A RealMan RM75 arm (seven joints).
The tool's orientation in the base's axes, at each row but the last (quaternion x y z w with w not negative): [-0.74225, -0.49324, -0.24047, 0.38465]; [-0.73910, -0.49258, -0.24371, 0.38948]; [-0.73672, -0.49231, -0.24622, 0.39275]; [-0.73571, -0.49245, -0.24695, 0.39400]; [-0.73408, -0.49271, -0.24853, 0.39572]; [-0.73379, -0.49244, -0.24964, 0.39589]
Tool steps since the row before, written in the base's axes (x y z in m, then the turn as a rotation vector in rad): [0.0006, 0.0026, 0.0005, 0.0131, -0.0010, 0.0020]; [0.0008, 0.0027, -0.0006, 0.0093, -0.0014, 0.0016]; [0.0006, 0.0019, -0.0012, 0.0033, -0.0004, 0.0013]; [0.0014, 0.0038, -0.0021, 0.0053, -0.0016, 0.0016]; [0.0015, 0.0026, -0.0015, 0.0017, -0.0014, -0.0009]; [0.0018, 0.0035, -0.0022, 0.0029, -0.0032, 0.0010]
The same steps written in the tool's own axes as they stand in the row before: [0.0020, -0.0002, 0.0018, 0.0061, 0.0116, -0.0023]; [0.0013, 0.0004, 0.0025, 0.0041, 0.0083, -0.0023]; [0.0003, 0.0006, 0.0022, 0.0021, 0.0027, -0.0011]; [0.0010, 0.0012, 0.0043, 0.0024, 0.0047, -0.0024]; [0.0008, 0.0014, 0.0030, -0.0008, 0.0021, -0.0007]; [0.0009, 0.0017, 0.0041, 0.0002, 0.0030, -0.0033]
